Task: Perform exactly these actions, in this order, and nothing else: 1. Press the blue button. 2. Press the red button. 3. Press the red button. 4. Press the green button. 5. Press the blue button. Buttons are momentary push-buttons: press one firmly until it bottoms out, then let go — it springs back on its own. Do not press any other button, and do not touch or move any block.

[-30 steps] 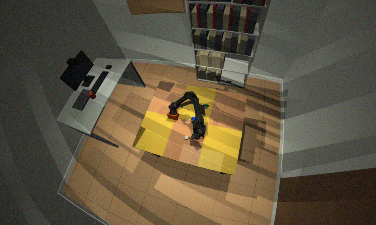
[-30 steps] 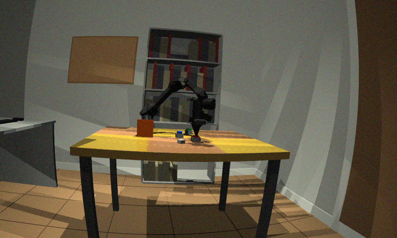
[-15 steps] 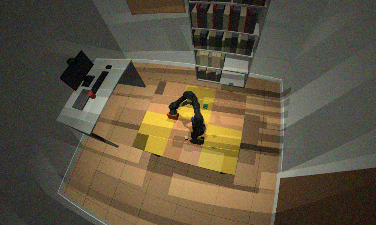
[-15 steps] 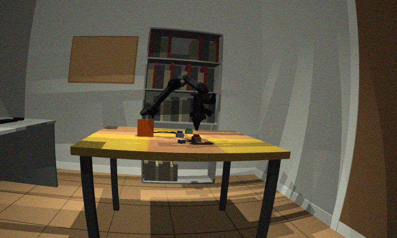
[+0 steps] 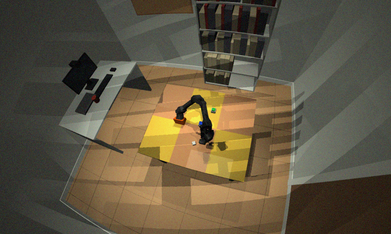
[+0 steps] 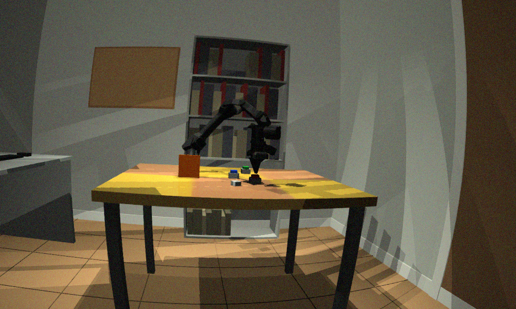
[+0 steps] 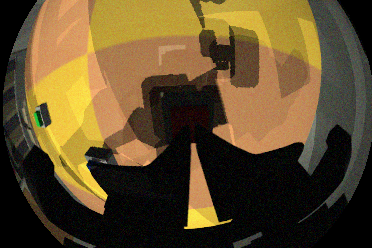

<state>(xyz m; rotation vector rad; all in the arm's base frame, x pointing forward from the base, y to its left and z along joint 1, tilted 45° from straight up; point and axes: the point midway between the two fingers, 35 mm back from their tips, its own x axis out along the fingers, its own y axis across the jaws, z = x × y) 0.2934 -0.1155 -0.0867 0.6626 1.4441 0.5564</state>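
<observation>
Right now my gripper tip is 1 cm above the red button. The rest, counted from my gripper tip: green button (32 cm to the left, 2 cm ahead, 1 cm below); small white block (10 cm behind, 7 cm to the right, 3 cm below); blue button (15 cm to the left, 7 cm behind, 1 cm below).
</observation>
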